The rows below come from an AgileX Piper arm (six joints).
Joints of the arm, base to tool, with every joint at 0 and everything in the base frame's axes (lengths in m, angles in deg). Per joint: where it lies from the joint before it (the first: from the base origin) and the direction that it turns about. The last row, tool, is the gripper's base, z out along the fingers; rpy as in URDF.
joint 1: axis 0 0 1 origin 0.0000 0.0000 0.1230
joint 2: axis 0 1 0 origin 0.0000 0.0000 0.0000
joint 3: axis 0 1 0 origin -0.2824 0.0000 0.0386
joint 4: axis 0.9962 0 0.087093 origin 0.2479 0.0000 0.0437
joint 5: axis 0 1 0 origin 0.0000 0.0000 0.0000
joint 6: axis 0.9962 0 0.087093 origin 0.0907 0.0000 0.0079
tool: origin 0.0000 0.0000 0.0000 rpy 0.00 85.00 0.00
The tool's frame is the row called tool.
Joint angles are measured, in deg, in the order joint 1, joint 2, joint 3, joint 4, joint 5, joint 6. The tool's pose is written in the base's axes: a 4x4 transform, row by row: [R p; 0 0 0 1], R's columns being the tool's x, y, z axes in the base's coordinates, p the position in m. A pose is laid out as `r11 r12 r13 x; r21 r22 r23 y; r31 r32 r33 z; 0 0 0 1`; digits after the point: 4 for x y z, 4 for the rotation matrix.
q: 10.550, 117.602, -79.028, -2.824, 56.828, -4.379
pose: -0.9589 -0.2837 0.0012 0.3797; -0.2835 0.9581 -0.0417 0.0669; 0.0107 -0.0403 -0.9991 0.1440; 0 0 0 1
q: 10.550, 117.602, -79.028, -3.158, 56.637, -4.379
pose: -0.9580 -0.2868 0.0055 0.3800; -0.2867 0.9569 -0.0458 0.0665; 0.0079 -0.0454 -0.9989 0.1440; 0 0 0 1
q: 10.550, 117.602, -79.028, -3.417, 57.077, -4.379
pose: -0.9573 -0.2891 -0.0012 0.3794; -0.2887 0.9561 -0.0511 0.0660; 0.0159 -0.0486 -0.9987 0.1440; 0 0 0 1
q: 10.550, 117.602, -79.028, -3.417, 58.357, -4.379
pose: -0.9570 -0.2891 -0.0230 0.3775; -0.2875 0.9562 -0.0559 0.0656; 0.0382 -0.0469 -0.9982 0.1441; 0 0 0 1
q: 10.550, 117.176, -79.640, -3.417, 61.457, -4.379
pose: -0.9558 -0.2881 -0.0580 0.3747; -0.2844 0.9566 -0.0641 0.0649; 0.0740 -0.0447 -0.9963 0.1495; 0 0 0 1
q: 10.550, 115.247, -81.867, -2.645, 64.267, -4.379
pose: -0.9597 -0.2786 -0.0373 0.3764; -0.2766 0.9597 -0.0492 0.0663; 0.0496 -0.0369 -0.9981 0.1712; 0 0 0 1
